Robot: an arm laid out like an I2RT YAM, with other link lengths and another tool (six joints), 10 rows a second.
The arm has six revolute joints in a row. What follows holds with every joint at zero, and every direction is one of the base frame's. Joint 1 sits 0.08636 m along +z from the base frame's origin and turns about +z. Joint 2 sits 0.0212 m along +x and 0.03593 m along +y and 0.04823 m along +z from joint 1 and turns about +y. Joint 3 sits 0.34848 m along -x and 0.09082 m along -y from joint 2 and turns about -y. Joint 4 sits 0.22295 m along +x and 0.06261 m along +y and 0.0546 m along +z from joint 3 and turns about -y. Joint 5 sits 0.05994 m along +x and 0.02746 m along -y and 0.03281 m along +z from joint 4 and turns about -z. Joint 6 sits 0.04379 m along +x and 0.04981 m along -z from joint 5 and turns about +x. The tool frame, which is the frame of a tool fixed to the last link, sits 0.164 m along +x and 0.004 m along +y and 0.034 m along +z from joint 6; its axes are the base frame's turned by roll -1.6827, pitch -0.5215 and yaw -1.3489 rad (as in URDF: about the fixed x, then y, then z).
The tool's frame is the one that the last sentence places.
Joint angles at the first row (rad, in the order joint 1, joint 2, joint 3, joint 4, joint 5, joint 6):
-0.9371 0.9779 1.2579 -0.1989 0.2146 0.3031
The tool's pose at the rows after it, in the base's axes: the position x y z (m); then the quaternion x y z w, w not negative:
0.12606 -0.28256 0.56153 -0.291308 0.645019 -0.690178 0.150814
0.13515 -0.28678 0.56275 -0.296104 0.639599 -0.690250 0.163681
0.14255 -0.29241 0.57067 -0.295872 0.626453 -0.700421 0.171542
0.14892 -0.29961 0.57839 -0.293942 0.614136 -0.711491 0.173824
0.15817 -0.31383 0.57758 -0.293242 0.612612 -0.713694 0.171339
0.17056 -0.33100 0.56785 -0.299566 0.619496 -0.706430 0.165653
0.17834 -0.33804 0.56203 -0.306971 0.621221 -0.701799 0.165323
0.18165 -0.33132 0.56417 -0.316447 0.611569 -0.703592 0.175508
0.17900 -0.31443 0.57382 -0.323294 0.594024 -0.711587 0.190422
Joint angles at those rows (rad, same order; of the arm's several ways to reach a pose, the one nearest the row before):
-0.9527 1.0115 1.2461 -0.1963 0.1665 0.3202
-0.9543 1.0313 1.2461 -0.1700 0.1383 0.3302
-0.9558 1.0550 1.2457 -0.1127 0.1218 0.3328
-0.9558 1.0821 1.2457 -0.0521 0.1173 0.3298
-0.9558 1.1259 1.2468 -0.0040 0.1211 0.3256
-0.9558 1.1770 1.2465 0.0250 0.1219 0.3145
-0.9558 1.2007 1.2434 0.0399 0.1120 0.3069
-0.9558 1.1889 1.2327 0.0513 0.0803 0.3054
-0.9558 1.1496 1.2213 0.0570 0.0429 0.3100

